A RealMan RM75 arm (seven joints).
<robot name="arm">
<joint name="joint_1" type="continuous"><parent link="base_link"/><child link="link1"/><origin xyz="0 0 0.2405" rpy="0 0 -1.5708"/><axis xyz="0 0 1"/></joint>
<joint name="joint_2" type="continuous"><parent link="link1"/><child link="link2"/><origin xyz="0 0 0" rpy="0 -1.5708 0"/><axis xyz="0 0 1"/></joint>
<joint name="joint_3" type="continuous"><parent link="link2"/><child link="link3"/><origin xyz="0.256 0 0" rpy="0 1.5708 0"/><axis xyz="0 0 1"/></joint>
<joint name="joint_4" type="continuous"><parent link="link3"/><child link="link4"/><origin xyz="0 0 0" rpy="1.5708 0 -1.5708"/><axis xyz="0 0 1"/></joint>
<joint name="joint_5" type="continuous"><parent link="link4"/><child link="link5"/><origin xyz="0 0.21 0" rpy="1.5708 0 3.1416"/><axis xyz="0 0 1"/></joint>
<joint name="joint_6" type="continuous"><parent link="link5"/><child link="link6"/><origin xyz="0 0 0" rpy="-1.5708 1.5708 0"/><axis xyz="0 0 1"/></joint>
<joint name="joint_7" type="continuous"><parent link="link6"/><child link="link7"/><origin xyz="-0.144 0 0" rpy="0 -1.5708 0"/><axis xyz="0 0 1"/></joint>
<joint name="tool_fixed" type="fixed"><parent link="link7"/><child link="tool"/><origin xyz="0 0 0" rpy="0 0 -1.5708"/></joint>
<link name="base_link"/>
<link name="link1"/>
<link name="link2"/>
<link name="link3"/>
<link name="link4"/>
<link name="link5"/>
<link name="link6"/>
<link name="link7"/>
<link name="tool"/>
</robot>
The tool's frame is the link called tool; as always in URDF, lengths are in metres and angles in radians. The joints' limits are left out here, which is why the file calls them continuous.
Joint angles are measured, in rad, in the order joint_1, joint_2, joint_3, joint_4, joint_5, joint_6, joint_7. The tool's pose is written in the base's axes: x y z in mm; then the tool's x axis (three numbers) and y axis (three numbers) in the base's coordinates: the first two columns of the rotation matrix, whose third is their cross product. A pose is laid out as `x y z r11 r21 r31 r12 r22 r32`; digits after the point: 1 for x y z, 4 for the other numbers.
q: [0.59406, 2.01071, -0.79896, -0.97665, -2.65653, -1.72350, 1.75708]
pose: 293.2 327.7 53.1 0.8211 -0.5290 0.2142 -0.4983 -0.8475 -0.1830
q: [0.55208, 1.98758, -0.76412, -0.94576, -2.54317, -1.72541, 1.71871]
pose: 300.1 320.7 58.2 0.8352 -0.5413 0.0969 -0.5228 -0.8363 -0.1652
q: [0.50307, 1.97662, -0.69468, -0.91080, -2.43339, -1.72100, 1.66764]
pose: 309.5 311.9 63.9 0.8305 -0.5545 -0.0539 -0.5550 -0.8152 -0.1657
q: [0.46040, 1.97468, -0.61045, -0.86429, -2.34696, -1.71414, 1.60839]
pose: 319.9 302.4 67.8 0.8064 -0.5566 -0.1998 -0.5883 -0.7895 -0.1747
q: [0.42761, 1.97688, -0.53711, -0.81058, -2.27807, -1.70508, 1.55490]
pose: 328.6 294.0 68.6 0.7708 -0.5492 -0.3228 -0.6200 -0.7631 -0.1822
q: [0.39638, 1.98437, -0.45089, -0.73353, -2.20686, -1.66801, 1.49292]
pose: 339.9 286.9 66.2 0.7125 -0.5322 -0.4572 -0.6671 -0.7158 -0.2063
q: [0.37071, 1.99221, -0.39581, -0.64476, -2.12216, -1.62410, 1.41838]
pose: 347.9 281.9 59.7 0.6573 -0.4923 -0.5706 -0.7021 -0.6751 -0.2265
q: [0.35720, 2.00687, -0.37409, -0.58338, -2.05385, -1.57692, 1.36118]
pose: 351.2 280.9 50.9 0.6195 -0.4565 -0.6386 -0.7265 -0.6416 -0.2460
